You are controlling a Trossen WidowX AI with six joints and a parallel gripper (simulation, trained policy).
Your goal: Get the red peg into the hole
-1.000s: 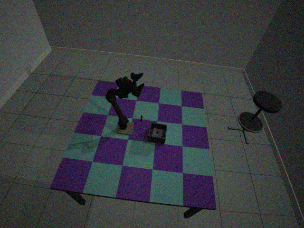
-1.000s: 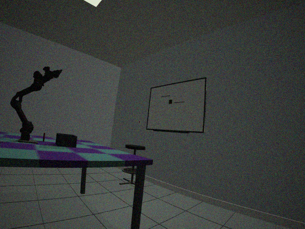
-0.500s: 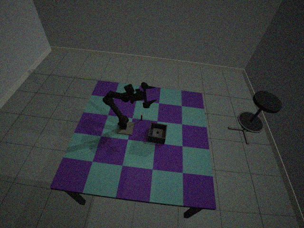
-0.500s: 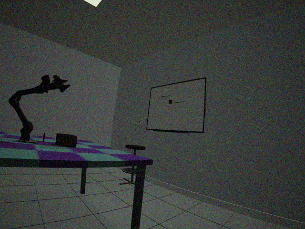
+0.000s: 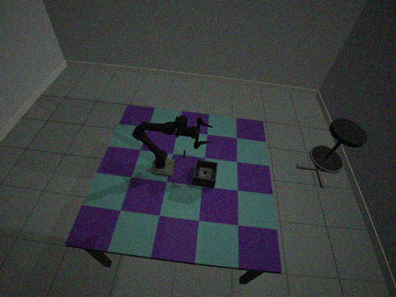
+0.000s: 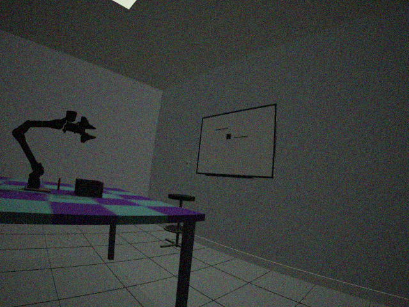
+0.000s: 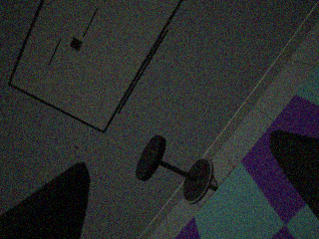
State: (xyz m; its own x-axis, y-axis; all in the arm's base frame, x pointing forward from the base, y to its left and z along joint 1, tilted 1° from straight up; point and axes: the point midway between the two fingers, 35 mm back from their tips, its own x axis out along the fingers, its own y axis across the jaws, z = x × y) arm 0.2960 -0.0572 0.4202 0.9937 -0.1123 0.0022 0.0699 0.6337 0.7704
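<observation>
The red peg is 160 mm behind my gripper tip, 150 mm to the left of it and 380 mm below it. The rest, counted from my gripper tip: dark box 10 mm behind, 40 mm to the right, 400 mm below; grey plate 10 mm behind, 40 mm to the right, 380 mm below.
</observation>
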